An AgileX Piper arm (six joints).
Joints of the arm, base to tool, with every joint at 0 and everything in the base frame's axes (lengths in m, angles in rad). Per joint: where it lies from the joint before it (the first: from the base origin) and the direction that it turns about. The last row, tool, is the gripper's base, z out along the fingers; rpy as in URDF.
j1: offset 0 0 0.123 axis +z
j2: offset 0 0 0 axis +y
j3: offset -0.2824 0 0.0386 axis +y
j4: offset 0.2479 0 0.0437 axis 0.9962 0 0.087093
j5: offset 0 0 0 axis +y
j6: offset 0.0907 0 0.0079 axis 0.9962 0 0.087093
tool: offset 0 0 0 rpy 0 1.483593 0
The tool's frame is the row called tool.
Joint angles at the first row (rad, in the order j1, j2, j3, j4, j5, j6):
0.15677 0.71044 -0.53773 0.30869 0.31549 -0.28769
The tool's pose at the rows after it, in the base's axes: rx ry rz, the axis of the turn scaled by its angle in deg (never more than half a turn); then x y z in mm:
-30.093 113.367 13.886 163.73 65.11 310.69
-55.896 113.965 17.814 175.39 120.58 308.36
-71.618 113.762 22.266 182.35 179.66 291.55
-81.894 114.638 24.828 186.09 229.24 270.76
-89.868 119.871 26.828 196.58 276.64 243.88
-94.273 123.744 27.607 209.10 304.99 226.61
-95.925 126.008 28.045 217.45 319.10 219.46
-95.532 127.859 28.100 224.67 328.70 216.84
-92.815 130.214 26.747 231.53 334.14 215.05
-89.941 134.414 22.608 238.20 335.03 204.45
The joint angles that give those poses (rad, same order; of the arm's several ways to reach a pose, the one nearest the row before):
0.31483 0.85509 -0.64217 0.35058 0.36638 -0.45749
0.53274 1.03700 -0.76726 0.35866 0.48086 -0.61777
0.71808 1.23505 -0.86388 0.35874 0.49953 -0.65058
0.83513 1.41482 -0.96117 0.35868 0.51951 -0.65476
0.89926 1.62409 -1.11003 0.35870 0.60657 -0.62721
0.91461 1.76618 -1.23940 0.35871 0.69193 -0.61406
0.91667 1.83959 -1.32097 0.35632 0.74754 -0.59937
0.91668 1.88707 -1.38387 0.34556 0.78051 -0.56752
0.91667 1.91701 -1.42467 0.30821 0.78741 -0.49849
0.91666 1.95115 -1.44217 0.23045 0.79360 -0.39526

